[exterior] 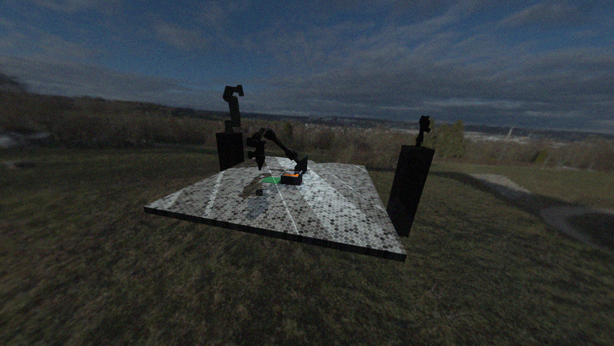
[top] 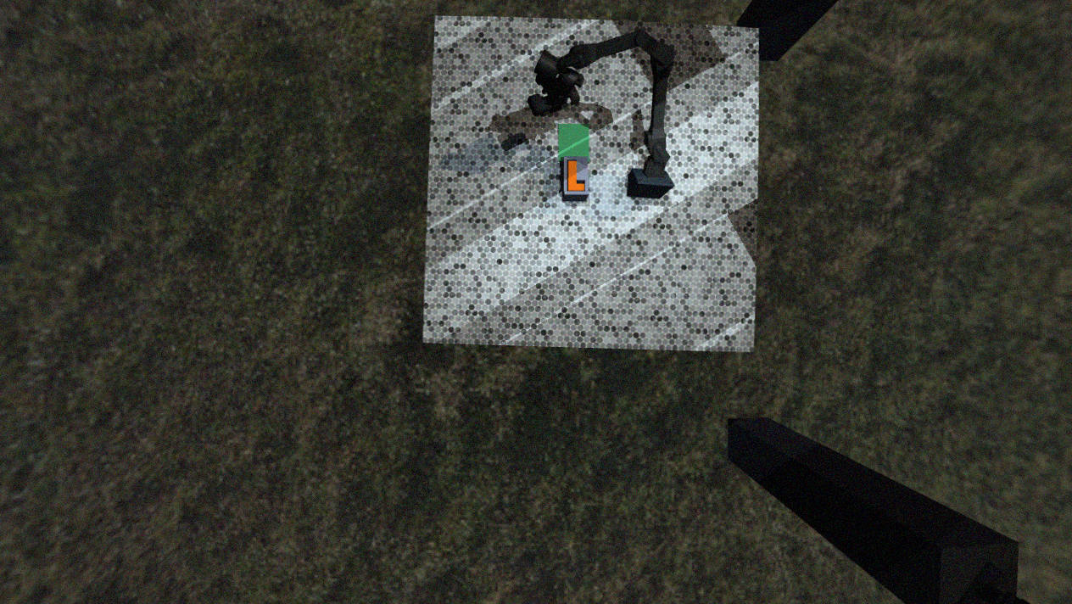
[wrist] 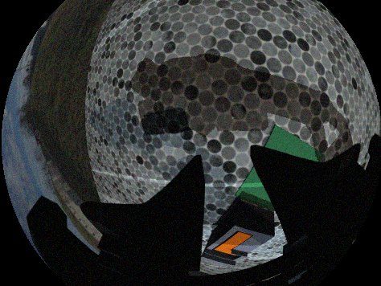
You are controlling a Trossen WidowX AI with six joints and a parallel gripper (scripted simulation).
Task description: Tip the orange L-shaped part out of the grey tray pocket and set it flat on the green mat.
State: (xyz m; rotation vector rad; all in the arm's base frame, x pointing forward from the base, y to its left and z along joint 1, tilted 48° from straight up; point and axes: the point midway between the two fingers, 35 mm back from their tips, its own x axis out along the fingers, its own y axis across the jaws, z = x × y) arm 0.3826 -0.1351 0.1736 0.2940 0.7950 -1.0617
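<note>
My gripper tip is 110 mm past the orange L-shaped part, 220 mm to the right of it and 60 mm above it. Also, from my gripper tip: green mat (110 mm behind, 60 mm to the left, 130 mm below).
</note>
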